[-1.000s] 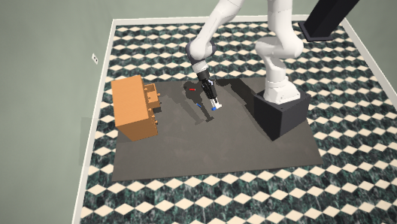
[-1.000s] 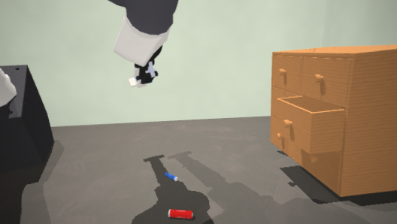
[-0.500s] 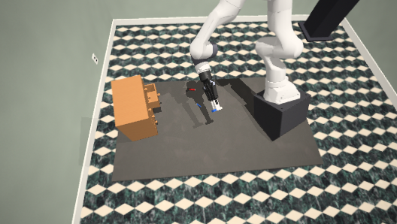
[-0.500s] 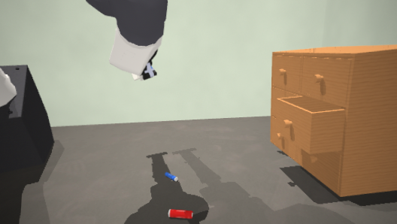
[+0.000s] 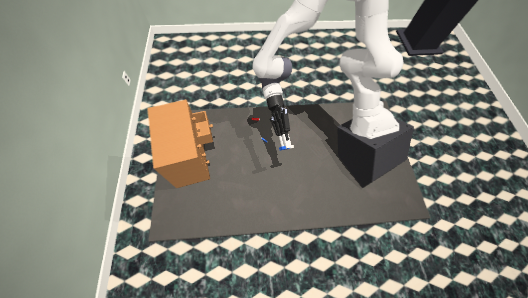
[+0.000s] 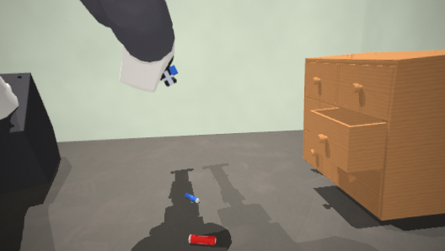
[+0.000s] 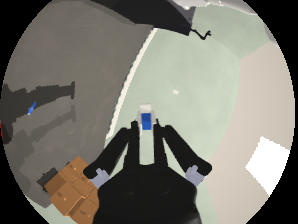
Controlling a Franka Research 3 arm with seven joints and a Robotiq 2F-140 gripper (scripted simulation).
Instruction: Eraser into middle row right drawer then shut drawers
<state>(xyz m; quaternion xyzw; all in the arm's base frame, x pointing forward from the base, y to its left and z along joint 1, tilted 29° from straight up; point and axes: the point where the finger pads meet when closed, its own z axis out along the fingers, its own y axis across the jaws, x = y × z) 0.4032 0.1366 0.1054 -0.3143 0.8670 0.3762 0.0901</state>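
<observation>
Now: the eraser 3 cm to the left of my hand, 1 cm below it and 1 cm behind it. Round my hand: small blue cylinder (29 cm below, 17 cm to the right, 7 cm ahead); then red cylinder (32 cm to the right, 29 cm below, 11 cm ahead).
</observation>
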